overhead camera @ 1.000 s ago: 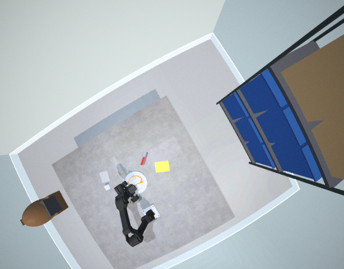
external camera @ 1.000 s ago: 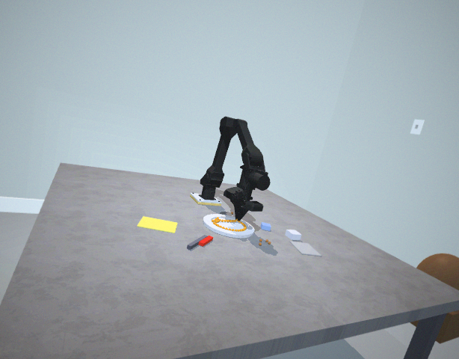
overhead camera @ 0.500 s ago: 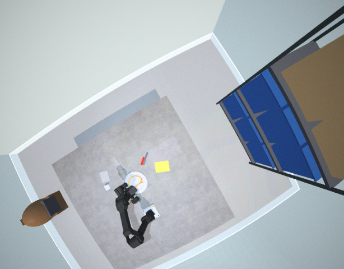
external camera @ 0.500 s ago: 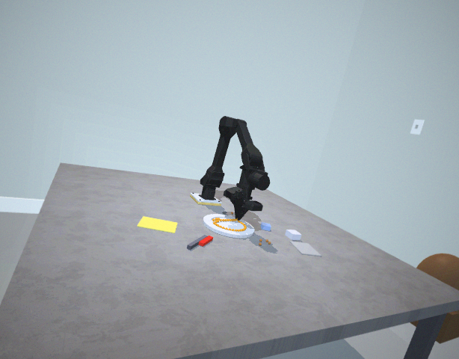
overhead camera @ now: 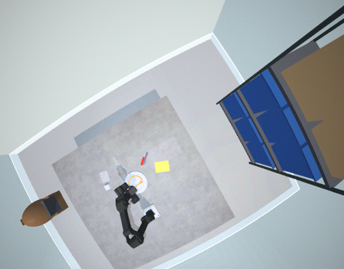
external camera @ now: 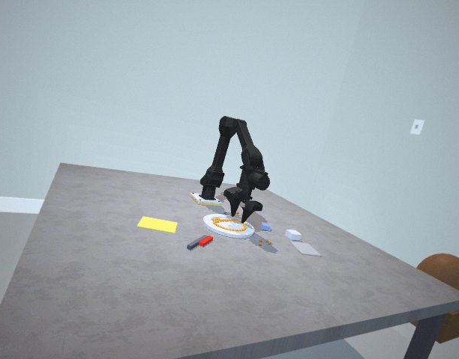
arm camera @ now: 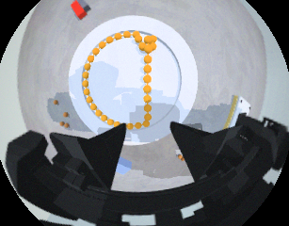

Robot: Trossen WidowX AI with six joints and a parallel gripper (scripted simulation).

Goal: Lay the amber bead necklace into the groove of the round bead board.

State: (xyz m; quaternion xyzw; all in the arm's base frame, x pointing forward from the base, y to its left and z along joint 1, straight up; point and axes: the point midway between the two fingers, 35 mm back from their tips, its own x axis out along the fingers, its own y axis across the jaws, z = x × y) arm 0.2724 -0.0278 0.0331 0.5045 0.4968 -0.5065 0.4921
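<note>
Right now my gripper tip is 60 mm to the left of the round white bead board, 20 mm short of it and 10 mm above it. The rest, counted from my gripper tip: white block (170 mm to the left, 160 mm ahead, 10 mm below); then blue block (110 mm to the left, 60 mm ahead, 10 mm below); then grey sheet (250 mm ahead, 130 mm to the left, 20 mm below).
</note>
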